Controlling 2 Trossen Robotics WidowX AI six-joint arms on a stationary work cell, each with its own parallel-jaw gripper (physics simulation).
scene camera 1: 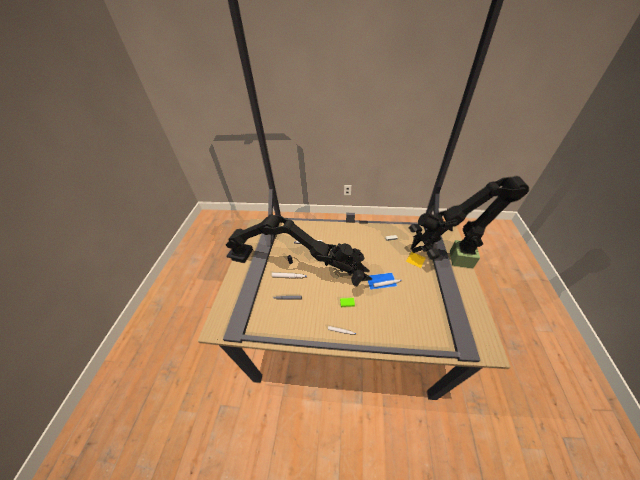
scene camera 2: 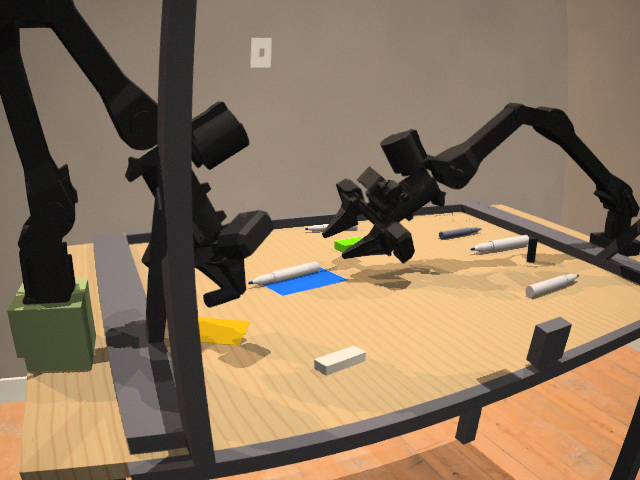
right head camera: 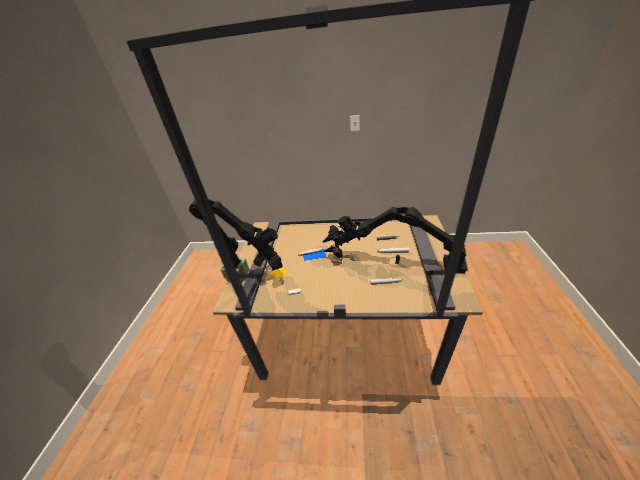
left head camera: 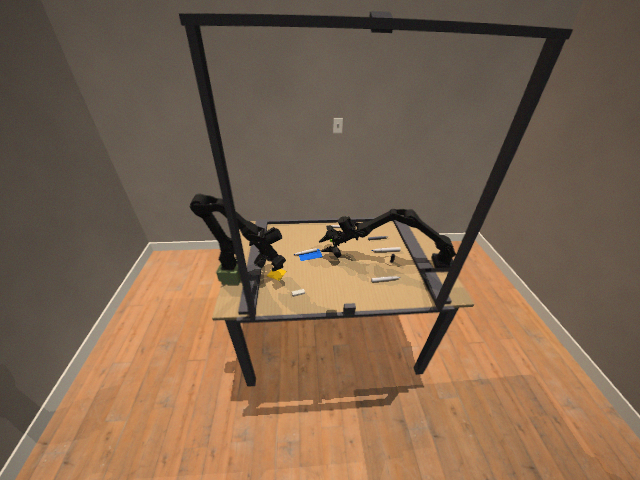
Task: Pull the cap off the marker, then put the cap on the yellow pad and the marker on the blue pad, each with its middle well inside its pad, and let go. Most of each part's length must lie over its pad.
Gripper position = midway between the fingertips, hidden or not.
Observation:
In view: the left gripper [scene camera 2: 238, 292], the right gripper [scene camera 2: 332, 246], a white marker [scene camera 2: 280, 275] and a white block [scene camera 2: 336, 361].

